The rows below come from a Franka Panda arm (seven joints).
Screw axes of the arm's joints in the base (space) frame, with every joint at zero. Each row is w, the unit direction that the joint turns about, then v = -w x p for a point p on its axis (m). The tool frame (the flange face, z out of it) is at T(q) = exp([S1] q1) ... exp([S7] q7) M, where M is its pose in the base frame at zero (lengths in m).
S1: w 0 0 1 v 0.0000 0.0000 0.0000
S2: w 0 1 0 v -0.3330 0.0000 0.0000
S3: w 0 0 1 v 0.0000 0.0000 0.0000
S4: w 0 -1 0 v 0.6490 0.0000 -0.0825
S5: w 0 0 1 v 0.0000 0.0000 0.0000
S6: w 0 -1 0 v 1.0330 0.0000 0.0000
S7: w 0 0 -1 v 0.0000 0.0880 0.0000
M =
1 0 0 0.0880
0 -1 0 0.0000
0 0 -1 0.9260
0 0 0 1
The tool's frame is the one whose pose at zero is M.
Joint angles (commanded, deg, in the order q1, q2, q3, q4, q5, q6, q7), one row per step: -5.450 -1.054 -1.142 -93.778 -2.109 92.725 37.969; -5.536 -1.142 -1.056 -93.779 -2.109 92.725 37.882; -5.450 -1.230 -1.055 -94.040 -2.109 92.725 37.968; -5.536 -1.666 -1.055 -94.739 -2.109 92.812 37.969; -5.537 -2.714 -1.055 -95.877 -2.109 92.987 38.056; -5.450 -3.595 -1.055 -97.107 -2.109 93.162 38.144; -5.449 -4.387 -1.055 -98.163 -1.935 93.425 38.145; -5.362 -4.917 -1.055 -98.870 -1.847 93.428 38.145; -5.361 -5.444 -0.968 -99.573 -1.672 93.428 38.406; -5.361 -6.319 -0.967 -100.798 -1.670 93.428 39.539; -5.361 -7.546 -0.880 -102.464 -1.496 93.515 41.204; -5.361 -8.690 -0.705 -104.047 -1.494 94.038 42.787; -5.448 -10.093 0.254 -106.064 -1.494 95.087 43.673; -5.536 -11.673 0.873 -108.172 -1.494 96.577 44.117; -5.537 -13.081 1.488 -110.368 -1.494 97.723 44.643; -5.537 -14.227 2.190 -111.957 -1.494 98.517 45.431
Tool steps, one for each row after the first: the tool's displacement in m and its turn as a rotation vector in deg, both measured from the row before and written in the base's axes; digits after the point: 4 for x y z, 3 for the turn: -0.0004 0.0000 0.0008 -0.010 -0.083 0.087; -0.0005 0.0009 -0.0013 0.021 0.169 0.001; -0.0025 -0.0006 -0.0015 0.028 0.174 -0.084; -0.0055 0.0006 0.0008 0.009 -0.089 -0.081; -0.0048 0.0013 -0.0016 0.036 0.168 0.007; -0.0041 0.0007 -0.0010 0.188 -0.020 -0.001; -0.0030 0.0013 -0.0009 0.116 0.162 0.082; -0.0030 0.0015 -0.0010 0.191 0.148 -0.184; -0.0052 0.0005 -0.0021 0.034 0.317 -1.129; -0.0070 0.0019 -0.0026 0.180 0.291 -1.587; -0.0057 0.0023 -0.0021 -0.056 -0.117 -1.393; -0.0058 0.0089 -0.0028 -0.209 -0.439 0.001; -0.0063 0.0057 -0.0016 -0.214 -0.958 0.114; -0.0064 0.0064 -0.0045 -0.182 -0.358 0.099; -0.0052 0.0070 -0.0024 -0.214 -0.358 -0.091
